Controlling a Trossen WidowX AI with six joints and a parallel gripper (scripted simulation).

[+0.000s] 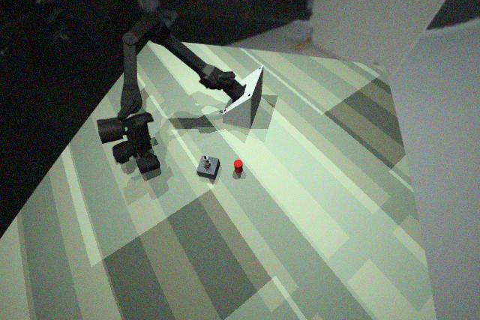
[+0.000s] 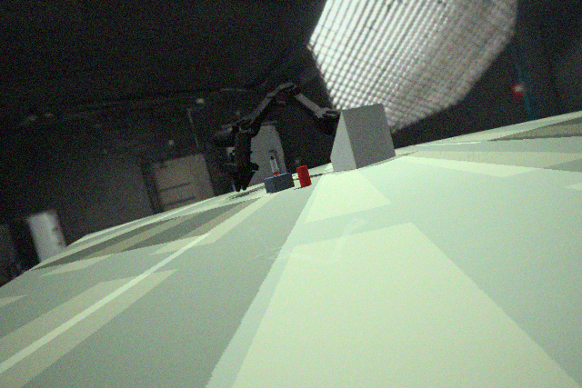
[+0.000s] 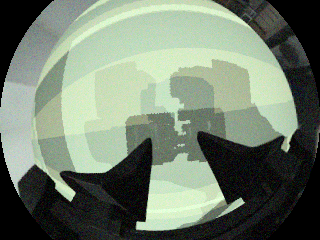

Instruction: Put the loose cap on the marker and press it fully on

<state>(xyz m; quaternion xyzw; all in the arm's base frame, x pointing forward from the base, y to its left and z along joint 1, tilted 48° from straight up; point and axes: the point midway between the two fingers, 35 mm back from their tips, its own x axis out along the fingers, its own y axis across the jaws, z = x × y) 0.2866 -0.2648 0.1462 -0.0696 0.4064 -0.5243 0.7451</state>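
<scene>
My gripper tip is 4 cm past the red cap, 34 cm to the right of it and 1 cm below it. From my gripper tip the other things lie so: block: 2 cm behind, 23 cm to the left, 1 cm above.
</scene>
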